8 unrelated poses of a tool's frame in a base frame.
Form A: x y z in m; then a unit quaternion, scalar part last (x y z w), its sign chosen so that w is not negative.
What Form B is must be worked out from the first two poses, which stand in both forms.
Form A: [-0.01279, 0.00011, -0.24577, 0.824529, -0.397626, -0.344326, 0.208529]
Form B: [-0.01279, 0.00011, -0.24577, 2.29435, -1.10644, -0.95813]
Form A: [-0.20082, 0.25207, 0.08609, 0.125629, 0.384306, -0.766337, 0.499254]
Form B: [-0.20082, 0.25207, 0.08609, 0.30392, 0.92971, -1.85391]
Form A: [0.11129, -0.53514, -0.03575, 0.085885, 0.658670, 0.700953, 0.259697]
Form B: [0.11129, -0.53514, -0.03575, 0.23267, 1.78442, 1.89897]
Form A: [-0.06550, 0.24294, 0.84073, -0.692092, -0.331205, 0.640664, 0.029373]
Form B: [-0.06550, 0.24294, 0.84073, -2.13453, -1.02149, 1.97591]
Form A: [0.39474, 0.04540, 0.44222, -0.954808, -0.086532, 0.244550, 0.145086]
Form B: [0.39474, 0.04540, 0.44222, -2.75068, -0.24929, 0.70452]
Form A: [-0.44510, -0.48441, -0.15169, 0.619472, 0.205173, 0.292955, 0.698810]
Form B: [-0.44510, -0.48441, -0.15169, 1.38055, 0.45725, 0.65288]
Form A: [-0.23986, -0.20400, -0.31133, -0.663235, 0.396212, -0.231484, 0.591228]
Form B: [-0.23986, -0.20400, -0.31133, -1.54310, 0.92184, -0.53858]
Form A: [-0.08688, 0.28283, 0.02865, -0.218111, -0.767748, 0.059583, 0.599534]
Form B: [-0.08688, 0.28283, 0.02865, -0.50573, -1.78016, 0.13815]
